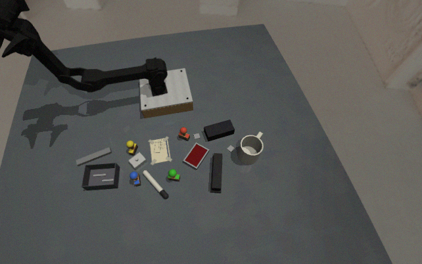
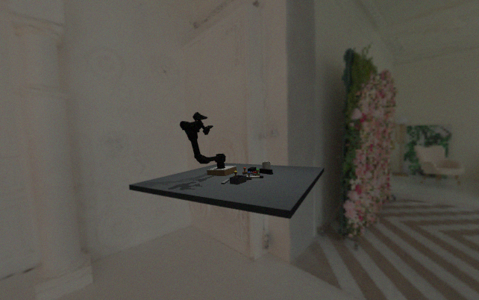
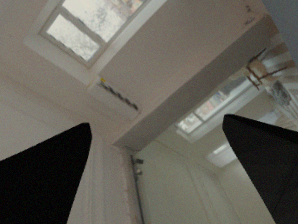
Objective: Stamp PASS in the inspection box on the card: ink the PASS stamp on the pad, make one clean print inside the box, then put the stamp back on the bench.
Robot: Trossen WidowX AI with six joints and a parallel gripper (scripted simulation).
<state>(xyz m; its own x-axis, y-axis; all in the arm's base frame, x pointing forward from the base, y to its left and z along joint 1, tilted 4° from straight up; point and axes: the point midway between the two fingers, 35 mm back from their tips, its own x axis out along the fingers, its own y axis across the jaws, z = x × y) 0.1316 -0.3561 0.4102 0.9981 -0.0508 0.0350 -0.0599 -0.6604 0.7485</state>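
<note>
Right now my gripper tip is 24 cm short of the green-knobbed stamp, 34 cm to the right of it and 45 cm above it. Also, from my gripper tip: yellow stamp (9 cm ahead, 21 cm to the left, 45 cm below); then grey bar (8 cm ahead, 6 cm to the left, 46 cm below); then dark tray (17 cm ahead, 9 cm to the left, 46 cm below).
</note>
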